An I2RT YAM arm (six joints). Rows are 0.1 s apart.
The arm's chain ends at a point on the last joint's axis. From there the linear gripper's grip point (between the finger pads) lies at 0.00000 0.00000 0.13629 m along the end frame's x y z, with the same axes.
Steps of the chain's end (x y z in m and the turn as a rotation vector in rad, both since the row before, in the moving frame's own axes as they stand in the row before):
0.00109 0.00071 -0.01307 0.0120 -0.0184 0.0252
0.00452 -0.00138 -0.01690 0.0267 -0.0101 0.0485
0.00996 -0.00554 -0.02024 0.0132 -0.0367 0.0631
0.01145 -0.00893 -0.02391 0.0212 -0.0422 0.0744
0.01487 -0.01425 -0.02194 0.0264 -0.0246 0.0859
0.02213 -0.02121 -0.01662 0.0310 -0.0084 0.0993
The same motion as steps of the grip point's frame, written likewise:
-0.00140 -0.00096 -0.01310 0.0120 -0.0184 0.0252
0.00323 -0.00505 -0.01696 0.0267 -0.0101 0.0485
0.00502 -0.00750 -0.02034 0.0132 -0.0367 0.0631
0.00581 -0.01203 -0.02406 0.0212 -0.0422 0.0744
0.01168 -0.01799 -0.02203 0.0264 -0.0246 0.0859
0.02120 -0.02548 -0.01669 0.0310 -0.0084 0.0993

